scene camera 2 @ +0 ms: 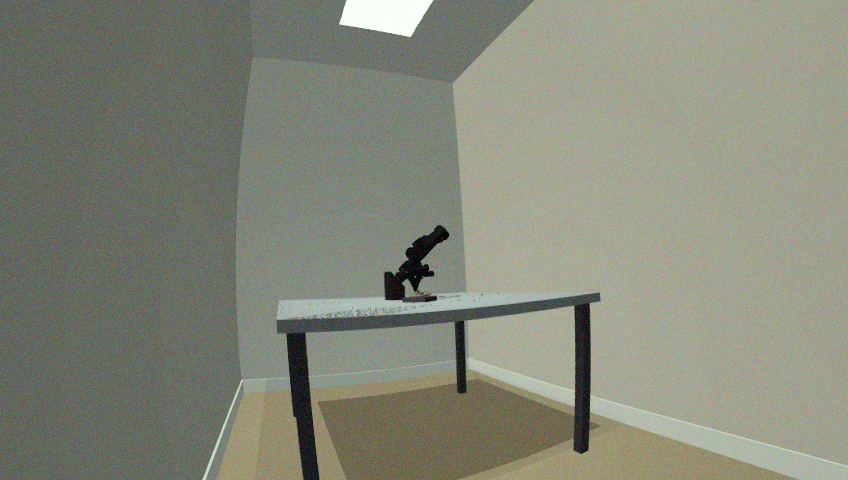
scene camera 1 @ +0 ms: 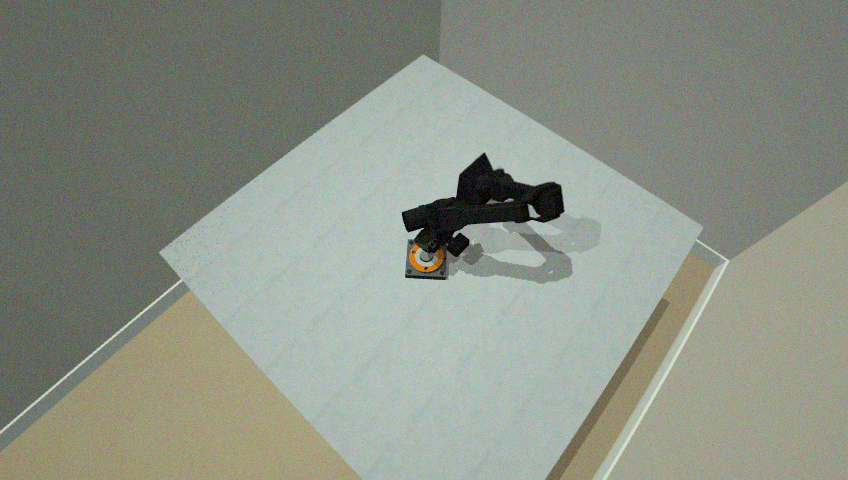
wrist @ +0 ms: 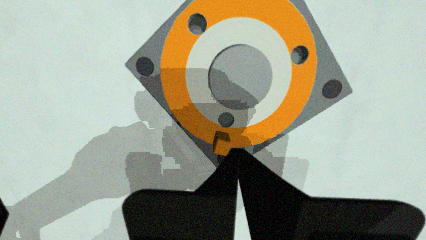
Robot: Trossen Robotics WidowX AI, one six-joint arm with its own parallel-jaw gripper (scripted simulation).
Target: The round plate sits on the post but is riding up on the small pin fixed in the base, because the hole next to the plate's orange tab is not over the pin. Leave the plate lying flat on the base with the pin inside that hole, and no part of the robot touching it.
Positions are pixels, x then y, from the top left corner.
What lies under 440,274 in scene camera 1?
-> A square base.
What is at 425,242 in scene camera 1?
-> My gripper.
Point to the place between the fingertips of my gripper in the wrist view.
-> At 237,154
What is my gripper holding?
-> Nothing.
